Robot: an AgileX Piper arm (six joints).
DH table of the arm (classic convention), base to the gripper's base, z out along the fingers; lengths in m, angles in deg. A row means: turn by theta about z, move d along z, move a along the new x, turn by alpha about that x. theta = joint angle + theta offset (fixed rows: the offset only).
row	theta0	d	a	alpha
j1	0	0.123	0	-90
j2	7.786	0	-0.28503	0
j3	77.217	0	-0.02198	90
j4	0	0.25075	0	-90
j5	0	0	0	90
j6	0	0.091	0	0
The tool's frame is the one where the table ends.
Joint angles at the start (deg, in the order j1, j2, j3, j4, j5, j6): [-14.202 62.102 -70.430 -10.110 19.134 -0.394]
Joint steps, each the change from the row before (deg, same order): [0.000 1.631 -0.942 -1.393 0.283 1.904]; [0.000 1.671 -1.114 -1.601 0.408 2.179]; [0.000 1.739 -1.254 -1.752 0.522 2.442]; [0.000 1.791 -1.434 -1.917 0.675 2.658]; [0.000 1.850 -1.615 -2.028 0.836 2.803]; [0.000 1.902 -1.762 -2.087 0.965 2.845]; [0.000 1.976 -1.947 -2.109 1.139 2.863]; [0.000 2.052 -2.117 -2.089 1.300 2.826]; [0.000 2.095 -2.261 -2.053 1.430 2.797]
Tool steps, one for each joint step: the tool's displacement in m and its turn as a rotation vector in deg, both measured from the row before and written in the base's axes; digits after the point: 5 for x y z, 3 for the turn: [0.00794 -0.00283 -0.00159 0.736 0.690 -0.562]; [0.00793 -0.00300 -0.00114 0.790 0.625 -0.687]; [0.00812 -0.00321 -0.00100 0.894 0.587 -0.809]; [0.00817 -0.00342 -0.00061 0.934 0.538 -0.953]; [0.00826 -0.00364 -0.00028 0.959 0.498 -1.096]; [0.00835 -0.00383 -0.00009 0.932 0.466 -1.217]; [0.00850 -0.00406 0.00013 0.926 0.447 -1.356]; [0.00867 -0.00428 0.00024 0.908 0.433 -1.485]; [0.00867 -0.00444 0.00039 0.901 0.369 -1.610]
